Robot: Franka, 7 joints.
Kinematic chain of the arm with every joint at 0, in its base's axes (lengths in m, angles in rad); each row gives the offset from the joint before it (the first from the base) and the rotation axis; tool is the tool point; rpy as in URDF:
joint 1: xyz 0 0 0.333 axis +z
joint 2: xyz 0 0 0 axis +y
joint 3: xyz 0 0 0.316 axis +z
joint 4: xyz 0.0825 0 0 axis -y
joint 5: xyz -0.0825 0 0.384 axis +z
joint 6: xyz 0 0 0 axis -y
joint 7: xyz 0.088 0 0 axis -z
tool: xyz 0 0 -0.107 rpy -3.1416 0 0
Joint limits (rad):
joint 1: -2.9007..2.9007
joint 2: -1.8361..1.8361
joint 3: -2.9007..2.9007
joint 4: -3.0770..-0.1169
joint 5: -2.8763..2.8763
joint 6: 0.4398..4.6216
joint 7: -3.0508..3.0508
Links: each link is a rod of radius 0.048 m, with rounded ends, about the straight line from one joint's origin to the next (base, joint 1, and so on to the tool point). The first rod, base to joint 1, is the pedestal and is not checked.
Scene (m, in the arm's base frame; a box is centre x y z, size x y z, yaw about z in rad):
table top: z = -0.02
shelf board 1: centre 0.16 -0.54 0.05 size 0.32 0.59 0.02 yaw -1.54
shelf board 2: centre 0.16 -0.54 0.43 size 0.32 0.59 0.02 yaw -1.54
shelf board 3: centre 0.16 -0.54 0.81 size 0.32 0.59 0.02 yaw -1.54
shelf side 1: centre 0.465 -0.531 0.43 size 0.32 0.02 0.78 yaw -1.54
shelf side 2: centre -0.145 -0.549 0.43 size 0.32 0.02 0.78 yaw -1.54
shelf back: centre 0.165 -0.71 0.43 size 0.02 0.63 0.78 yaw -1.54
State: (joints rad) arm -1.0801 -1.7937 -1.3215 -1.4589 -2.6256 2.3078 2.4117
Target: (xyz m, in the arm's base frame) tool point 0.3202 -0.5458 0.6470
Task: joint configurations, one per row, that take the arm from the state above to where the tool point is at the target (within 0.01 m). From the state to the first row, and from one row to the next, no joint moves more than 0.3 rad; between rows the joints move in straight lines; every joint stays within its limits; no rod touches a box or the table.
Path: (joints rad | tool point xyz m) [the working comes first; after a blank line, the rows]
Joints at the target: -0.4412 0.0784 -0.6145 -1.6740 -2.6395 2.3730 2.4117
Straight joint move there: touches shelf board 3, shelf side 2.

1: -1.0146 -1.5234 -1.0608 -1.4393 -2.6674 2.2565 2.4638 | -0.6894 0.1323 0.6301
2: -0.9491 -1.2530 -0.8002 -1.4197 -2.7092 2.2052 2.5159 | -0.5537 0.0439 0.8638
3: -0.8836 -0.9827 -0.5395 -1.4002 -2.7510 2.1539 2.5680 | -0.3431 -0.0653 1.0236
4: -0.8181 -0.7123 -0.2788 -1.3806 -2.7927 2.1026 2.6201 | -0.0871 -0.1566 1.0913
5: -0.7526 -0.4420 -0.0182 -1.3610 -2.8345 2.0513 2.6721 | 0.1748 -0.2000 1.0707
6: -0.6871 -0.1716 0.2425 -1.3414 -2.8763 2.0000 2.7242 | 0.4046 -0.1824 0.9847
7: -0.5979 -0.2942 0.1054 -1.5756 -2.8201 2.1834 2.6461 | 0.3991 -0.2094 0.9191
8: -0.5088 -0.4167 -0.0317 -1.8097 -2.7639 2.3669 2.5680 | 0.3765 -0.2372 0.8396
9: -0.4196 -0.5393 -0.1688 -2.0439 -2.7077 2.5503 2.4898 | 0.3447 -0.2542 0.7475
10: -0.3304 -0.6619 -0.3059 -2.2781 -2.6515 2.7337 2.4117 | 0.3111 -0.2500 0.6470
11: -0.3673 -0.4151 -0.4088 -2.0767 -2.6475 2.6135 2.4117 | 0.3267 -0.3576 0.6538
12: -0.4043 -0.1684 -0.5116 -1.8754 -2.6435 2.4932 2.4117 | 0.3272 -0.4592 0.6516
13: -0.4412 0.0784 -0.6145 -1.6740 -2.6395 2.3730 2.4117 | 0.3202 -0.5458 0.6470

